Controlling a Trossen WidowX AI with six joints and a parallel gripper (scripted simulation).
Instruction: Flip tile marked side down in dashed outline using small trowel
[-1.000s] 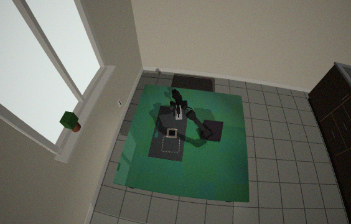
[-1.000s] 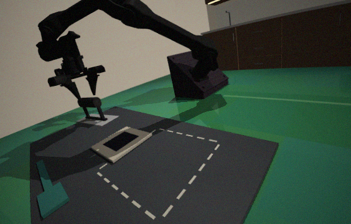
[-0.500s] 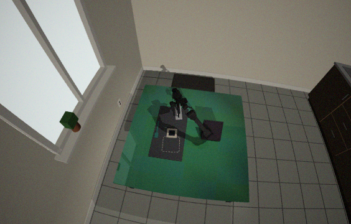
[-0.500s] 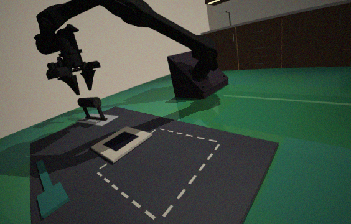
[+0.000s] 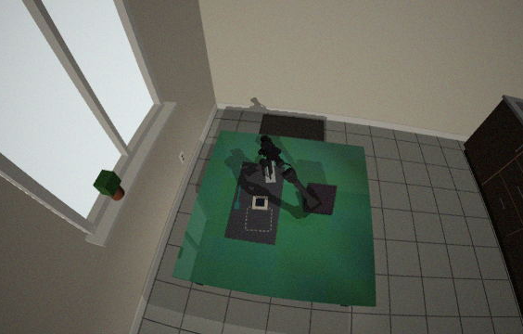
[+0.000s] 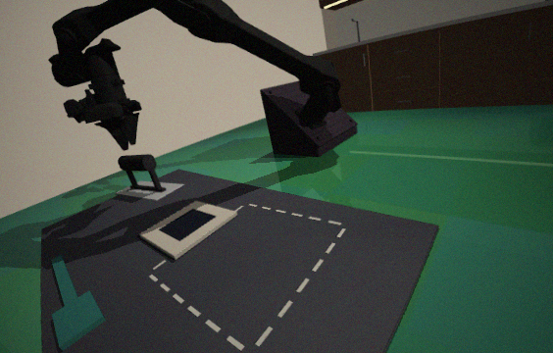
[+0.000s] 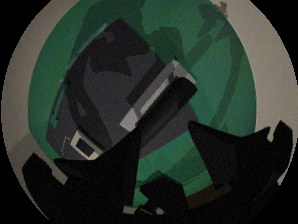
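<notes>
The trowel lies 1 cm behind my gripper tip, 2 cm to the left of it and 7 cm below it. From my gripper tip the other things lie so: dark mat (4 cm ahead, 26 cm to the left, 13 cm below); teal piece (18 cm ahead, 29 cm to the left, 11 cm below); tile (2 cm ahead, 28 cm to the left, 10 cm below).
</notes>
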